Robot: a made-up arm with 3 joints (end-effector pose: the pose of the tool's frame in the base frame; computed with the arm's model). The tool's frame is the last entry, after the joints.
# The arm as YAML. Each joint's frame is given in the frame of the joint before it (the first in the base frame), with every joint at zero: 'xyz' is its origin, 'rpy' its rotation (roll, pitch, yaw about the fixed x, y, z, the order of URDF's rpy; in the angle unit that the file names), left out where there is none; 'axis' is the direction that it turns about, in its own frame. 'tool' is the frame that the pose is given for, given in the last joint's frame.
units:
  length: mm
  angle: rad
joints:
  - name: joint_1
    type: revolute
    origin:
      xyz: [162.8, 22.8, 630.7]
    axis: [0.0, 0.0, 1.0]
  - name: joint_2
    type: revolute
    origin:
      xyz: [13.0, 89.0, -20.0]
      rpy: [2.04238, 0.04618, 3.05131]
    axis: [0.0, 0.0, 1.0]
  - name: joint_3
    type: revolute
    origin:
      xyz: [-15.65, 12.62, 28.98]
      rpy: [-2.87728, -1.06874, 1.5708]
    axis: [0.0, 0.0, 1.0]
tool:
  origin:
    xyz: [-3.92, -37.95, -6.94]
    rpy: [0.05, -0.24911, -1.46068]
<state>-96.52 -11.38 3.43</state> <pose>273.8 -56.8 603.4 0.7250 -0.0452 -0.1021 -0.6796</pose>
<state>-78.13 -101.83 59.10</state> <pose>318.9 59.6 609.9 0.7420 -0.5495 -0.2045 0.3250</pose>
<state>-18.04 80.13 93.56</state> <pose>250.4 141.4 572.4 0.7422 0.6372 0.1683 0.1214</pose>
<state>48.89 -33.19 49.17</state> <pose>77.1 158.2 614.8 0.5086 0.0952 -0.1895 0.8345</pose>
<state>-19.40 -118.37 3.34</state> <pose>205.8 159.6 634.4 0.5578 -0.2022 -0.7172 0.3655</pose>
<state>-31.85 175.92 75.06</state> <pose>231.2 143.6 559.8 0.1471 0.7365 0.3576 -0.5550</pose>
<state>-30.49 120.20 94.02</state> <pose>259.8 121.6 558.8 0.5681 0.7766 0.1635 -0.2177</pose>
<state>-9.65 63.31 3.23</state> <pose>215.3 112.6 554.2 0.8400 0.1518 0.4216 -0.3061</pose>
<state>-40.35 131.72 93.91</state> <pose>270.8 106.6 556.5 0.4751 0.8074 0.1114 -0.3316</pose>
